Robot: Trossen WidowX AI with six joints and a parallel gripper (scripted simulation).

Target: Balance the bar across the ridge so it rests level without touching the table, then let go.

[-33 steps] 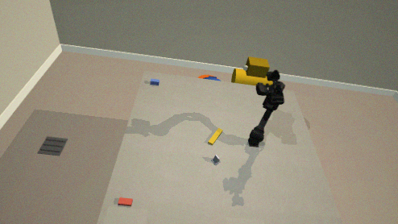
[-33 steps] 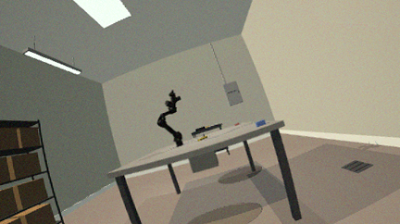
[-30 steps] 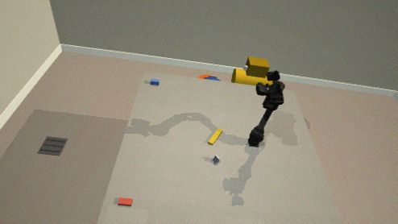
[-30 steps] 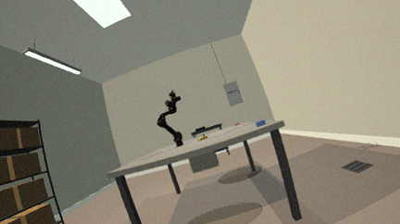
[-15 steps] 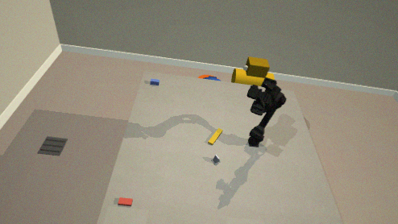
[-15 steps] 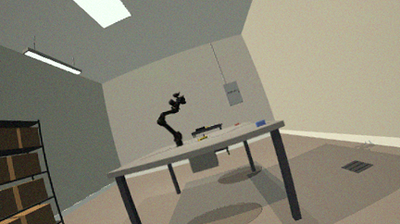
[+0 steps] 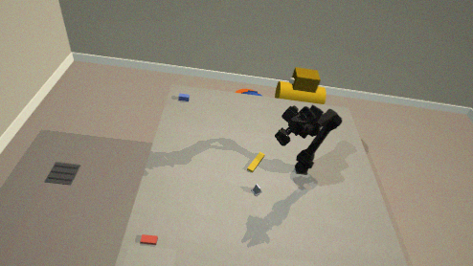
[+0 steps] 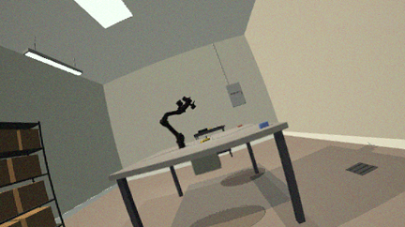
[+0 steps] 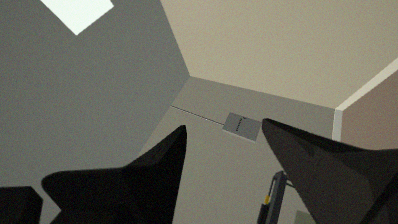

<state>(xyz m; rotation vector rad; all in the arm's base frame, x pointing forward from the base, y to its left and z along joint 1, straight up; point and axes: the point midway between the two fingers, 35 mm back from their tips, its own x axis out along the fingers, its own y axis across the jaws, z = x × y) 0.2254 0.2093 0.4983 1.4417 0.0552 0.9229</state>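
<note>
Now: gripper tip 10 mm short of the yellow bar, 240 mm to the left of it and 510 mm above it. Round my gripper tip: red block (490 mm ahead, 270 mm to the left, 510 mm below); then blue block (490 mm ahead, 730 mm to the right, 500 mm below).
</note>
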